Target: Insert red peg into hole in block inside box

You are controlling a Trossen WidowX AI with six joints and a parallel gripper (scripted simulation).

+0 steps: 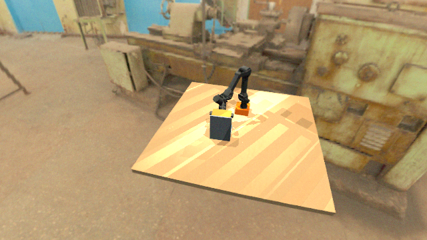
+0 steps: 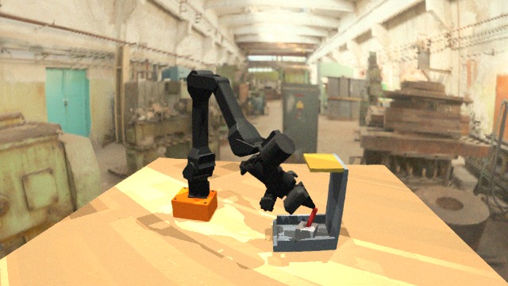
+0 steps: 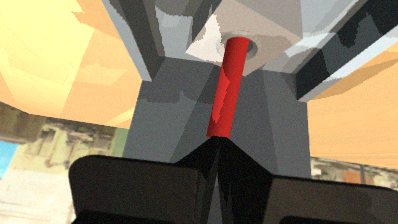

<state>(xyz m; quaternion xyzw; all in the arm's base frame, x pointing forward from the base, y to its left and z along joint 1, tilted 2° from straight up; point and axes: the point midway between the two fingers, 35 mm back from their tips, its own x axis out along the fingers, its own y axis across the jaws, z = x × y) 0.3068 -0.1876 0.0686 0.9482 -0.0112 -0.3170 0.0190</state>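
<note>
Now: gripper tip 1 cm past the red peg and 4 cm above it. From my gripper tip the other things lie so: yellow roof 1 cm ahead, 1 cm to the left, 12 cm above; then box back wall 6 cm ahead, 2 cm above.
</note>
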